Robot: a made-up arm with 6 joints. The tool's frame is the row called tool. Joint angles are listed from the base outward.
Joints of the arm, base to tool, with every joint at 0 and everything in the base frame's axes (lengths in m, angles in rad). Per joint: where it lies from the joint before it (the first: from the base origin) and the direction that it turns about. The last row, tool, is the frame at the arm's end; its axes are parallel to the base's.
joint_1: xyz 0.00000 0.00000 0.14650 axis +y
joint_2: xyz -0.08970 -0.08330 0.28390 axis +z
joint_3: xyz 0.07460 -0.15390 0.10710 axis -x
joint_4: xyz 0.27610 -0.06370 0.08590 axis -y
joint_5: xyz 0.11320 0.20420 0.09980 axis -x
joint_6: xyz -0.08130 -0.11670 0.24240 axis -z
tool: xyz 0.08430 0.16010 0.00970
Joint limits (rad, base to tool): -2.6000..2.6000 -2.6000..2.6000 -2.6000..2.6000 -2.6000..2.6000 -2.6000..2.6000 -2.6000..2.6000
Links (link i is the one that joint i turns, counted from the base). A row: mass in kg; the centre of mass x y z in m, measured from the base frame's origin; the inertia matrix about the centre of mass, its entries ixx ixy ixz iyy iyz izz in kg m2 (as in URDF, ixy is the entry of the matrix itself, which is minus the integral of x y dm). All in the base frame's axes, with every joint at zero. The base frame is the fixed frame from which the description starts. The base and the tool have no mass.
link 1: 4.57; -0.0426 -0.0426 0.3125; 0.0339 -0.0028 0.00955 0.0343 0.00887 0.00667
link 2: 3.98; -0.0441 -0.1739 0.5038; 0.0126 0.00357 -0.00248 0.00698 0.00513 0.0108
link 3: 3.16; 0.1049 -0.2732 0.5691; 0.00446 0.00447 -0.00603 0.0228 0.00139 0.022
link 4: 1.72; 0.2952 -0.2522 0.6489; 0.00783 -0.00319 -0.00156 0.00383 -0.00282 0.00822
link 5: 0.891; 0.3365 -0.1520 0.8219; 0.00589 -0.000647 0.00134 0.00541 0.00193 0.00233
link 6: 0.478; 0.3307 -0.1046 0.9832; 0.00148 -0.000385 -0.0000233 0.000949 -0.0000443 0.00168
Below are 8 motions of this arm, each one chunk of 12 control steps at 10 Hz.
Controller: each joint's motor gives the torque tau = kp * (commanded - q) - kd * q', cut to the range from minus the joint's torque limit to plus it. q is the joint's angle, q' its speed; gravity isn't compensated. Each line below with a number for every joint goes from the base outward.
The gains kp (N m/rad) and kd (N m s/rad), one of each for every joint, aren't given. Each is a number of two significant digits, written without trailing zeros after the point. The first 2 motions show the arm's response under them.
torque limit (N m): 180 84 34 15 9 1.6
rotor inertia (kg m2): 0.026 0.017 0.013 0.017 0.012 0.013
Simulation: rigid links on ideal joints. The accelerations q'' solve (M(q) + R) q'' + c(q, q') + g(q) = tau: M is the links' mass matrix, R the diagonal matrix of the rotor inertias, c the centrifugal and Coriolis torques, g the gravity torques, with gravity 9.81 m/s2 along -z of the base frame. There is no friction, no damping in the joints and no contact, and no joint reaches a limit. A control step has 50 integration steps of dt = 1/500 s. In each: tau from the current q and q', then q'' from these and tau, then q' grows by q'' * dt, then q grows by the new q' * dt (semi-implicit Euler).
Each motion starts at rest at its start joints. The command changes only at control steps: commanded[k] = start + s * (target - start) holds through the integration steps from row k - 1 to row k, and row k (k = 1, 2, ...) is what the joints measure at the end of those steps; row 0 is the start. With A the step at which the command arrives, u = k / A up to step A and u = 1 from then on. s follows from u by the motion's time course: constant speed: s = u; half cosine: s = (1 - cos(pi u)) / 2; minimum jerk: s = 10 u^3 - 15 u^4 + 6 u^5; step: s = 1 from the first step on.
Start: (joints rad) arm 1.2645 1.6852 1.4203 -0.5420 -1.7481 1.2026
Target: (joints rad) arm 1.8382 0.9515 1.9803 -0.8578 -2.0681 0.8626
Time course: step
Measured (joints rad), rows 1 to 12:
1: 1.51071 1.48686 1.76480 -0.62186 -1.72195 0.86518
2: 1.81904 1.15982 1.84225 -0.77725 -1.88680 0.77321
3: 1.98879 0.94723 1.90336 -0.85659 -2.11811 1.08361
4: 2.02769 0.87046 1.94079 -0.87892 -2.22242 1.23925
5: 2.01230 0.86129 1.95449 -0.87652 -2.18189 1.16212
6: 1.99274 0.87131 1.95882 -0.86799 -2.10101 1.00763
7: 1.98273 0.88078 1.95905 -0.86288 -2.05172 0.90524
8: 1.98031 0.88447 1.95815 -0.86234 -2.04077 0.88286
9: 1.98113 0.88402 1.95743 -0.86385 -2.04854 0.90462
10: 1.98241 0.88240 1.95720 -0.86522 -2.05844 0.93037
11: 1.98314 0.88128 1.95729 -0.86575 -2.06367 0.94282
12: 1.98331 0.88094 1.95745 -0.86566 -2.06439 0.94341
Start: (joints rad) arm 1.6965 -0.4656 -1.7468 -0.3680 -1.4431 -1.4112
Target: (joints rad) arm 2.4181 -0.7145 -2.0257 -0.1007 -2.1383 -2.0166
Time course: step
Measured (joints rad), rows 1 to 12:
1: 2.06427 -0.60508 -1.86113 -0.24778 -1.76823 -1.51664
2: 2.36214 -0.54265 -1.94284 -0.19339 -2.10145 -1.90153
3: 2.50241 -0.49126 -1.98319 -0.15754 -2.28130 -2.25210
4: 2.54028 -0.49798 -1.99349 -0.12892 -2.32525 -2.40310
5: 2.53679 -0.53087 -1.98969 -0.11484 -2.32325 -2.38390
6: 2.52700 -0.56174 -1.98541 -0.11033 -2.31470 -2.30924
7: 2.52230 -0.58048 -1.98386 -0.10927 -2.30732 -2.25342
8: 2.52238 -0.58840 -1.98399 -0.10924 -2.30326 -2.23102
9: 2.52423 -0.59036 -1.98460 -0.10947 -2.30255 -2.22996
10: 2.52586 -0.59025 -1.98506 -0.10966 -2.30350 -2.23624
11: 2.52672 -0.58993 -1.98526 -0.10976 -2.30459 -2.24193
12: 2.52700 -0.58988 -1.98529 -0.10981 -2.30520 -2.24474
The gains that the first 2 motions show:
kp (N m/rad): 260 110 42 23 11 2.3
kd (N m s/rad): 35 20 4.6 3.6 1.3 0.29
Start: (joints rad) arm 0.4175 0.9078 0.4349 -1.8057 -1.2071 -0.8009
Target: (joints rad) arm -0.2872 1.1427 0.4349 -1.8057 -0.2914 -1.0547
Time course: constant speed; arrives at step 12
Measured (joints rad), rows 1 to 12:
1: 0.43585 0.90767 0.42094 -1.82584 -1.14357 -0.76129
2: 0.44193 0.90549 0.40289 -1.84786 -1.02311 -0.66152
3: 0.41341 0.91167 0.39633 -1.86610 -0.91984 -0.59248
4: 0.35883 0.92657 0.39840 -1.87727 -0.84309 -0.58987
5: 0.29107 0.94689 0.40366 -1.88327 -0.77636 -0.62886
6: 0.21875 0.97002 0.40920 -1.88763 -0.70854 -0.67534
7: 0.14571 0.99441 0.41426 -1.89239 -0.63659 -0.71220
8: 0.07294 1.01942 0.41898 -1.89784 -0.56100 -0.73820
9: 0.00033 1.04496 0.42361 -1.90337 -0.48294 -0.75842
10: -0.07244 1.07117 0.42829 -1.90823 -0.40326 -0.77759
11: -0.14555 1.09819 0.43307 -1.91187 -0.32227 -0.79801
12: -0.21904 1.12614 0.43788 -1.91398 -0.24004 -0.82004

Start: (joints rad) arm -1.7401 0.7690 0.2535 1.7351 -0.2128 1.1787
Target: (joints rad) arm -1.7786 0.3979 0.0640 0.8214 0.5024 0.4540
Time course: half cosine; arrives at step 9
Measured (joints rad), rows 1 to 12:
1: -1.80445 0.76448 0.26743 1.71314 -0.17866 1.17915
2: -1.88726 0.75409 0.29510 1.65514 -0.05495 1.10336
3: -1.93571 0.72937 0.29878 1.57328 0.08152 0.96863
4: -1.95491 0.68773 0.27753 1.46853 0.19270 0.84769
5: -1.96069 0.63277 0.24137 1.34484 0.28599 0.75831
6: -1.96348 0.57096 0.20127 1.21578 0.37147 0.68323
7: -1.96677 0.50964 0.16494 1.09819 0.44608 0.60987
8: -1.97029 0.45590 0.13635 1.00667 0.49984 0.54273
9: -1.97285 0.41602 0.11755 0.95180 0.52408 0.49627
10: -1.97444 0.39105 0.10758 0.92957 0.52519 0.47551
11: -1.97569 0.37656 0.10326 0.92372 0.52021 0.46961
12: -1.97664 0.36828 0.10211 0.92313 0.51744 0.46764

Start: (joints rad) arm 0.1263 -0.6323 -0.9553 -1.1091 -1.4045 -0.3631
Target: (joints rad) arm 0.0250 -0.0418 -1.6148 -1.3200 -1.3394 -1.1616
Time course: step
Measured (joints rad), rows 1 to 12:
1: 0.04991 -0.43400 -1.40000 -1.19447 -1.34011 -0.79822
2: 0.04628 -0.25718 -1.58623 -1.25918 -1.32965 -1.07524
3: 0.06297 -0.13873 -1.65469 -1.29368 -1.31408 -1.15325
4: 0.07459 -0.07338 -1.67819 -1.30891 -1.29973 -1.15407
5: 0.07834 -0.04316 -1.68434 -1.31379 -1.29660 -1.15220
6: 0.07753 -0.03199 -1.68473 -1.31393 -1.30073 -1.16513
7: 0.07524 -0.02941 -1.68388 -1.31253 -1.30583 -1.18389
8: 0.07314 -0.02978 -1.68317 -1.31116 -1.30903 -1.19832
9: 0.07176 -0.03063 -1.68283 -1.31029 -1.31018 -1.20535
10: 0.07104 -0.03118 -1.68274 -1.30987 -1.31015 -1.20692
11: 0.07078 -0.03138 -1.68276 -1.30972 -1.30977 -1.20609
12: 0.07073 -0.03139 -1.68281 -1.30968 -1.30946 -1.20491

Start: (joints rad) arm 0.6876 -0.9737 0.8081 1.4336 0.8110 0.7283
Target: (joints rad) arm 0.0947 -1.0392 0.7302 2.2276 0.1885 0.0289
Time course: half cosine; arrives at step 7
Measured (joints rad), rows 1 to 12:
1: 0.70336 -0.94909 0.85443 1.43901 0.86033 0.69124
2: 0.70462 -0.91004 0.91004 1.47871 0.91283 0.54440
3: 0.64957 -0.88623 0.92723 1.57590 0.87585 0.36319
4: 0.53827 -0.88743 0.90164 1.72215 0.74554 0.22462
5: 0.39582 -0.91122 0.85824 1.89369 0.57358 0.13100
6: 0.25526 -0.94891 0.82289 2.06645 0.42260 0.04298
7: 0.14768 -0.98948 0.80161 2.20678 0.33766 -0.05490
8: 0.08540 -1.01975 0.78873 2.29195 0.31547 -0.13262
9: 0.05798 -1.03409 0.78050 2.33074 0.31781 -0.16119
10: 0.04978 -1.03779 0.77636 2.34341 0.32131 -0.15182
11: 0.04960 -1.03669 0.77496 2.34524 0.32229 -0.13179
12: 0.05155 -1.03438 0.77483 2.34424 0.32235 -0.11780

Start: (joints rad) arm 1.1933 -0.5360 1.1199 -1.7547 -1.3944 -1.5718
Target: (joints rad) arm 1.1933 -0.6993 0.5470 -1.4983 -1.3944 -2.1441
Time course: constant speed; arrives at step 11
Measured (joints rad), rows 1 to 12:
1: 1.24791 -0.50872 1.09716 -1.73131 -1.36720 -1.57400
2: 1.32047 -0.45498 1.07220 -1.69129 -1.29128 -1.54524
3: 1.36734 -0.41939 1.03371 -1.65473 -1.22313 -1.51428
4: 1.38664 -0.40877 0.98478 -1.62651 -1.18926 -1.51666
5: 1.38919 -0.41521 0.93102 -1.60410 -1.18553 -1.55783
6: 1.38525 -0.42949 0.87650 -1.58422 -1.19602 -1.61996
7: 1.38081 -0.44556 0.82302 -1.56490 -1.20803 -1.68375
8: 1.37803 -0.46070 0.77080 -1.54534 -1.21605 -1.73996
9: 1.37698 -0.47438 0.71940 -1.52539 -1.21973 -1.78857
10: 1.37695 -0.48698 0.66831 -1.50513 -1.22083 -1.83353
11: 1.37729 -0.49909 0.61721 -1.48468 -1.22124 -1.87867
12: 1.37607 -0.50736 0.59557 -1.47471 -1.22440 -1.91208

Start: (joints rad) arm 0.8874 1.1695 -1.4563 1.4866 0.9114 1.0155
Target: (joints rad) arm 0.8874 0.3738 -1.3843 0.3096 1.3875 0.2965
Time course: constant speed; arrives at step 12
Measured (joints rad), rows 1 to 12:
1: 0.93990 1.13844 -1.47011 1.43771 0.91110 0.99127
2: 1.01034 1.07906 -1.52050 1.29870 0.91981 0.97021
3: 1.05846 1.01792 -1.55953 1.15076 0.93251 0.96446
4: 1.08075 0.96004 -1.57264 1.03042 0.95056 0.95219
5: 1.08600 0.90335 -1.56613 0.93292 0.98349 0.91564
6: 1.08390 0.84670 -1.55121 0.84536 1.02949 0.85565
7: 1.08054 0.79014 -1.53636 0.75930 1.07952 0.78602
8: 1.07847 0.73372 -1.52516 0.67138 1.12661 0.72011
9: 1.07809 0.67734 -1.51745 0.58122 1.16863 0.66338
10: 1.07879 0.62090 -1.51142 0.48959 1.20669 0.61405
11: 1.07979 0.56436 -1.50520 0.39737 1.24301 0.56750
12: 1.08055 0.50775 -1.49766 0.30508 1.27944 0.51979

